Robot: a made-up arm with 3 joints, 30 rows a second.
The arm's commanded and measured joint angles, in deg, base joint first. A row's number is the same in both.
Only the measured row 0 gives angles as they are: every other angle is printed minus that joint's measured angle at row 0.
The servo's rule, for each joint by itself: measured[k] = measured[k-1] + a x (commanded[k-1-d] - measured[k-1]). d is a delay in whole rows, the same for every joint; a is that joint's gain. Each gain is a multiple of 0.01, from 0.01 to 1. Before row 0 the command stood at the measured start. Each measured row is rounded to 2 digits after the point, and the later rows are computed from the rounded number. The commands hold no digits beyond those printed.
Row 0, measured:
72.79, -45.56, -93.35
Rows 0 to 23, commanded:
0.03, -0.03, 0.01
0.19, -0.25, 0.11
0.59, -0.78, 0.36
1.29, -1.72, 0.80
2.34, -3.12, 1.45
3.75, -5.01, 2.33
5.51, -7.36, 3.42
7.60, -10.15, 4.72
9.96, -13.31, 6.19
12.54, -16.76, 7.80
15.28, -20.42, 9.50
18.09, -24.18, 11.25
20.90, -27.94, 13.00
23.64, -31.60, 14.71
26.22, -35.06, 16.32
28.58, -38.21, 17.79
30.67, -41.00, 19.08
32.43, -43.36, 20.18
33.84, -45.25, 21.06
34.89, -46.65, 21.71
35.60, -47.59, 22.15
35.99, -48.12, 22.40
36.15, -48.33, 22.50
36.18, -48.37, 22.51
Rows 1 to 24, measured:
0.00, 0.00, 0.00
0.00, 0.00, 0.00
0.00, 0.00, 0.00
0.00, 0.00, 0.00
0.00, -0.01, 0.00
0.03, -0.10, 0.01
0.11, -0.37, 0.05
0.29, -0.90, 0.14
0.60, -1.77, 0.30
1.07, -3.03, 0.54
1.74, -4.72, 0.89
2.62, -6.84, 1.35
3.72, -9.36, 1.93
5.04, -12.25, 2.63
6.58, -15.44, 3.45
8.31, -18.85, 4.39
10.20, -22.40, 5.42
12.22, -25.99, 6.53
14.32, -29.53, 7.70
16.46, -32.92, 8.91
18.59, -36.07, 10.13
20.67, -38.91, 11.34
22.65, -41.38, 12.51
24.49, -43.44, 13.61
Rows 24 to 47, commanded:
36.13, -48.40, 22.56
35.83, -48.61, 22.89
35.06, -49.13, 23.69
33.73, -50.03, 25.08
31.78, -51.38, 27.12
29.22, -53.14, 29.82
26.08, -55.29, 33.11
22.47, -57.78, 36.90
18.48, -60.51, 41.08
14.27, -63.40, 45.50
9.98, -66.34, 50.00
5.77, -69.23, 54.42
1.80, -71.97, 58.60
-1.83, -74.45, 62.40
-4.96, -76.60, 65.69
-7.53, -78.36, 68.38
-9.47, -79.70, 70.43
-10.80, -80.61, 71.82
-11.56, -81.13, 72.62
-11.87, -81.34, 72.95
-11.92, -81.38, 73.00
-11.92, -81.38, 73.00
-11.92, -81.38, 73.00
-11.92, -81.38, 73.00
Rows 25 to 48, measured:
26.16, -45.06, 14.63
27.63, -46.25, 15.56
28.91, -47.06, 16.39
30.00, -47.57, 17.12
30.92, -47.89, 17.77
31.66, -48.17, 18.38
32.17, -48.54, 19.02
32.40, -49.12, 19.75
32.31, -50.00, 20.63
31.85, -51.22, 21.73
30.98, -52.81, 23.10
29.70, -54.75, 24.76
28.02, -57.00, 26.72
25.96, -59.50, 28.97
23.56, -62.17, 31.49
20.89, -64.92, 34.24
18.03, -67.67, 37.16
15.05, -70.31, 40.19
12.05, -72.76, 43.25
9.11, -74.94, 46.27
6.32, -76.80, 49.17
3.75, -78.29, 51.89
1.45, -79.40, 54.38
-0.55, -80.16, 56.61

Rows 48 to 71, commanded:
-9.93, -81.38, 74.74
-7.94, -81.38, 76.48
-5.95, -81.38, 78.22
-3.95, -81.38, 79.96
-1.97, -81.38, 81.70
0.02, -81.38, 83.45
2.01, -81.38, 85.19
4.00, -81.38, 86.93
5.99, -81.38, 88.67
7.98, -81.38, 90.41
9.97, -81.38, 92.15
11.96, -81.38, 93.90
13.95, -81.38, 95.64
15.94, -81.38, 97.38
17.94, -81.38, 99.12
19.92, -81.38, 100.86
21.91, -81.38, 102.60
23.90, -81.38, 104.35
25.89, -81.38, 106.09
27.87, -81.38, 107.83
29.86, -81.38, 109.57
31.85, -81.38, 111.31
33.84, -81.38, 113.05
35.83, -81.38, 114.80
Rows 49 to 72, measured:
-2.26, -80.64, 58.58
-3.71, -80.93, 60.31
-4.94, -81.11, 61.83
-5.99, -81.22, 63.17
-6.58, -81.28, 64.56
-6.78, -81.32, 65.99
-6.66, -81.34, 67.46
-6.25, -81.36, 68.96
-5.61, -81.37, 70.49
-4.77, -81.37, 72.05
-3.75, -81.37, 73.63
-2.59, -81.37, 75.23
-1.30, -81.37, 76.84
0.09, -81.37, 78.47
1.57, -81.37, 80.11
3.13, -81.37, 81.76
4.75, -81.37, 83.43
6.43, -81.37, 85.10
8.16, -81.37, 86.78
9.92, -81.37, 88.47
11.72, -81.37, 90.17
13.55, -81.37, 91.87
15.40, -81.37, 93.58
17.27, -81.37, 95.29

